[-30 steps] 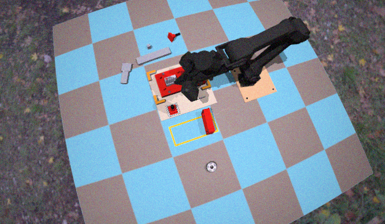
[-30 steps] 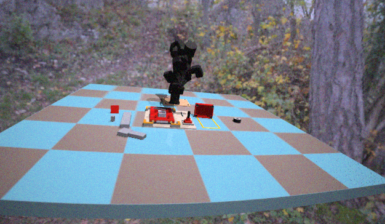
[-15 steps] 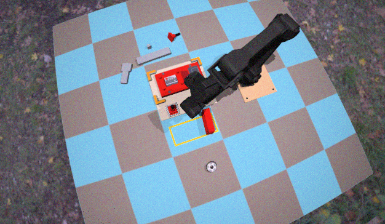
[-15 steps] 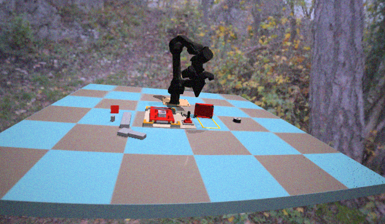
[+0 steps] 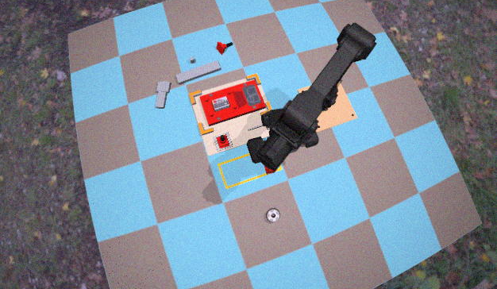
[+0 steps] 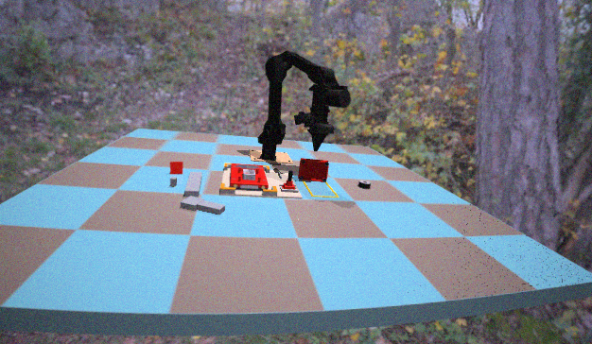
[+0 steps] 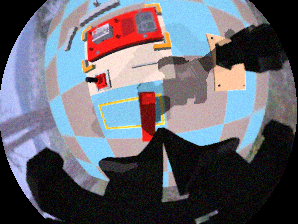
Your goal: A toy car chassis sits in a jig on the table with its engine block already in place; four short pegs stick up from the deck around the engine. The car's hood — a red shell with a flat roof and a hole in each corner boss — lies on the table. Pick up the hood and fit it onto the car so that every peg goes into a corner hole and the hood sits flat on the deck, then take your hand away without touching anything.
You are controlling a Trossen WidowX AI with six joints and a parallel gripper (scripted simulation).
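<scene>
My gripper tip is now 2 cm short of the red hood and 6 cm above it. Also, from my gripper tip: beige jig 12 cm ahead, 18 cm to the right, 8 cm below; then grey engine block 15 cm ahead, 19 cm to the right, 7 cm below.
</scene>
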